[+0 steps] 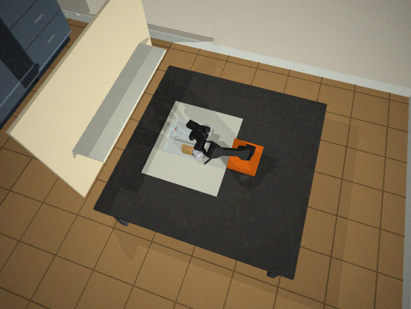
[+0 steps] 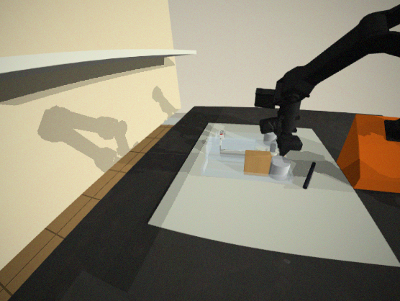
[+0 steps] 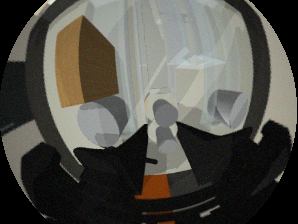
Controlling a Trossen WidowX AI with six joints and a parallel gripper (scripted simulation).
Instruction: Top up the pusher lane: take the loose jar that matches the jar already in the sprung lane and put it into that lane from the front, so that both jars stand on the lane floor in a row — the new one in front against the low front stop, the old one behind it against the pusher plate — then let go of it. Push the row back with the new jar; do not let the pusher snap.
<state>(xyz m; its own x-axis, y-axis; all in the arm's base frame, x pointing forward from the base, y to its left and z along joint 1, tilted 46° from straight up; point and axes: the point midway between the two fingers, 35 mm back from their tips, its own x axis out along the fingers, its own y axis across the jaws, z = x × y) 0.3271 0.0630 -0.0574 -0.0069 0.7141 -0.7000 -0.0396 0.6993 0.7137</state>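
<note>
Now: gripper tip 6 cm short of the white mat, 3 cm above it and 1 cm to the right of it. Also, from my gripper tip: brown box 8 cm to the left, 8 cm ahead, 1 cm above; then black rod 9 cm behind, 7 cm to the left, 2 cm below.
</note>
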